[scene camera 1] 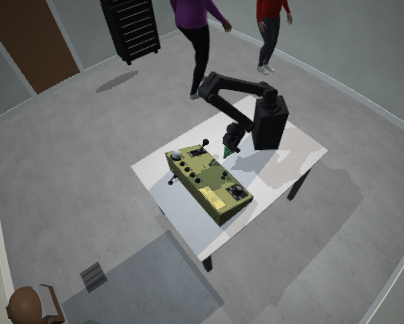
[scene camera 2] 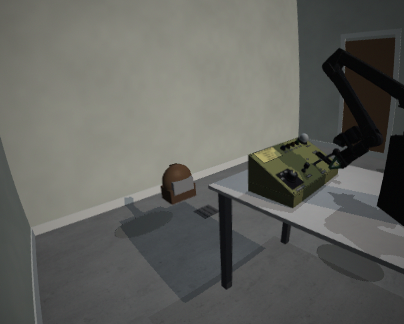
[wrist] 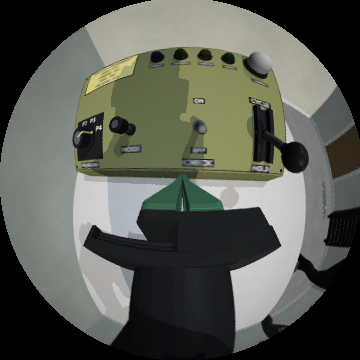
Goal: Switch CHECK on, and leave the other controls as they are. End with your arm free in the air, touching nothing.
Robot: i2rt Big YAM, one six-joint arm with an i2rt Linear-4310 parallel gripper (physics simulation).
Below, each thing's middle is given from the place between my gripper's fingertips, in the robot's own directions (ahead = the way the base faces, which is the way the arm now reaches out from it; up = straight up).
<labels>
My hand is 130 mm to the left of the ball-ended lever [wrist: 294, 156], 70 mm short of it and 30 mm below it. Also, from my hand: olive control box [scene camera 2: 266, 168]: 160 mm ahead, 60 mm to the left.
</labels>
